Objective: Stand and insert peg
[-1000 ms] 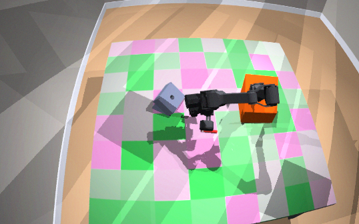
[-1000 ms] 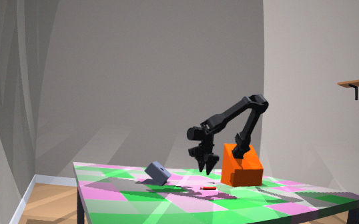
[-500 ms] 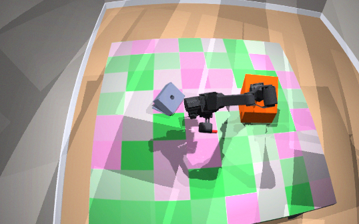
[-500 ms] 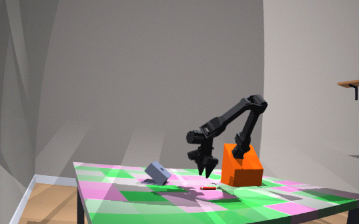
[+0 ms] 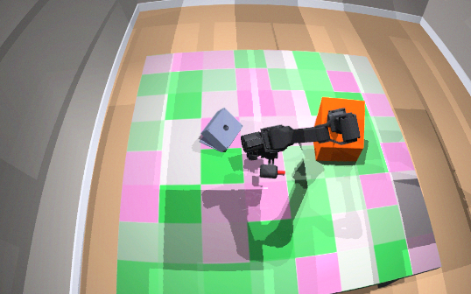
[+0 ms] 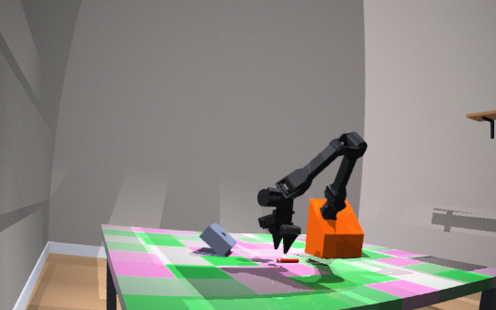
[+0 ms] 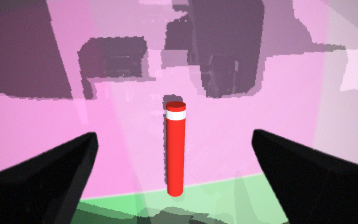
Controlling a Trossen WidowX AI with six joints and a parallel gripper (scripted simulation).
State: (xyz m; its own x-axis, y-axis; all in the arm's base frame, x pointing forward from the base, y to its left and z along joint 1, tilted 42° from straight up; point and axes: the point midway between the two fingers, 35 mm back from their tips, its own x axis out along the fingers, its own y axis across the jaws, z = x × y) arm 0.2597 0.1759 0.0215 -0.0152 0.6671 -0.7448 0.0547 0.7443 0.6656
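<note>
Now: gripper tip 10 mm past the red peg and 30 mm above it. Round my gripper tip: grey-blue sloped panel: 180 mm ahead, 160 mm to the right, 10 mm above.
</note>
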